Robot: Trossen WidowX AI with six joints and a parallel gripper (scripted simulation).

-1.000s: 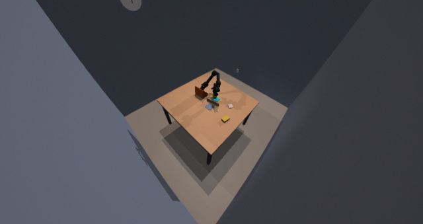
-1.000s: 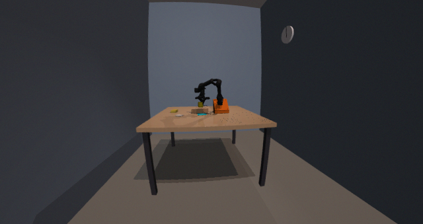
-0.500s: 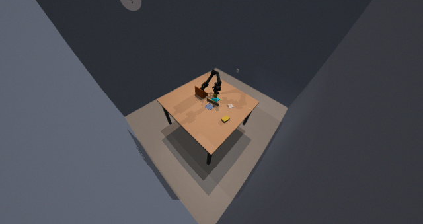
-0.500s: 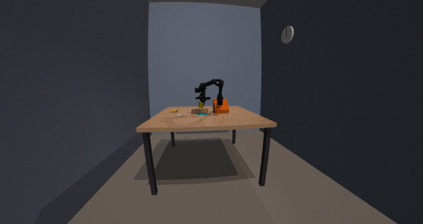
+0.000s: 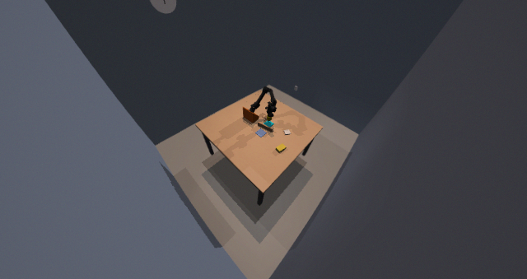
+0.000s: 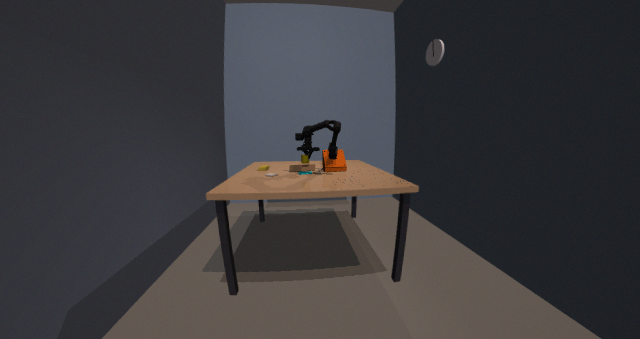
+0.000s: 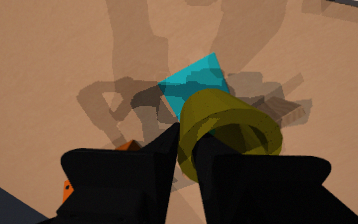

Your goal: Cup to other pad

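The cyan pad lies 13 cm below my gripper tip, 3 cm ahead of it and 1 cm to the right of it. Round my gripper tip: white object: 31 cm ahead, 11 cm below, 4 cm to the left; olive-yellow cup: 2 cm to the right, 2 cm ahead; low wooden bar: 12 cm to the right, 10 cm below, 4 cm ahead.
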